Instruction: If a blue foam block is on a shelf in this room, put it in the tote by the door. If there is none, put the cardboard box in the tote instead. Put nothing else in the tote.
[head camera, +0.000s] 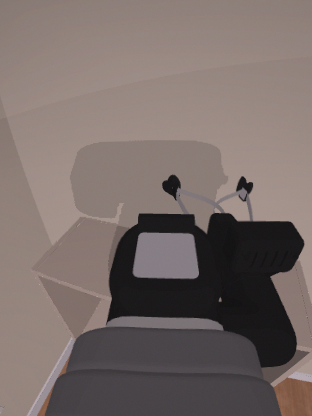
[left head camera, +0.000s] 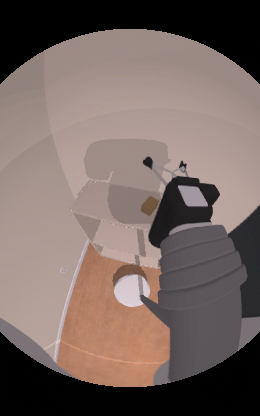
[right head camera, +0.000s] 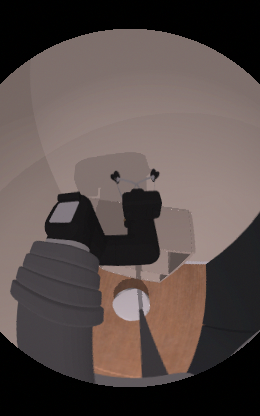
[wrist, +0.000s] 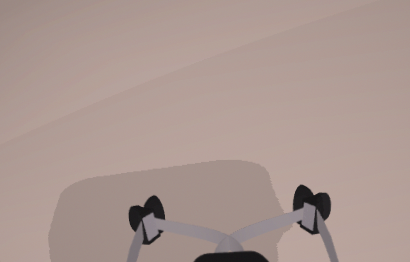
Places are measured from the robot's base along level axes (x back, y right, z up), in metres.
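Pixels of known places: gripper, between the fingertips: (head camera: 206, 181) (left head camera: 164, 160) (right head camera: 134, 171) (wrist: 228, 206); robot's base, origin of its link: (left head camera: 131, 289) (right head camera: 131, 303).
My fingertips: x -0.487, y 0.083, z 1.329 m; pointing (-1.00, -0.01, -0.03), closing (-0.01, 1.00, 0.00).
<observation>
Ahead of a thing's pixels: the offset from my fingertips to its top centre. Level surfaces: height alone.
A brown cardboard box @[dx +0.007, dy -0.017, dz -0.247 m] (left head camera: 150, 205) lies on the top board of the pale shelf unit (head camera: 75, 255) (left head camera: 92, 201) (right head camera: 176, 227), close beside the dark wrist in the left head view. The arm hides it in the head view. My gripper (head camera: 208, 187) (left head camera: 165, 164) (right head camera: 135, 176) (wrist: 228, 206) is open and empty, its fingers wide apart, above the shelf unit and in front of the wall. In the wrist view the wall and a shadow show behind the fingertips. A blue foam block and the tote do not show in these views.
A white round object (left head camera: 132, 291) (right head camera: 131, 305) stands on the wooden floor @[dz -1.357 m] (left head camera: 100, 320) (right head camera: 175, 310) in front of the shelf unit. A large dark surface (left head camera: 250, 265) (right head camera: 232, 290) is at the right. A wall outlet @[dx +0.328, dy -0.820, dz -0.900 m] (left head camera: 62, 270) is at the left.
</observation>
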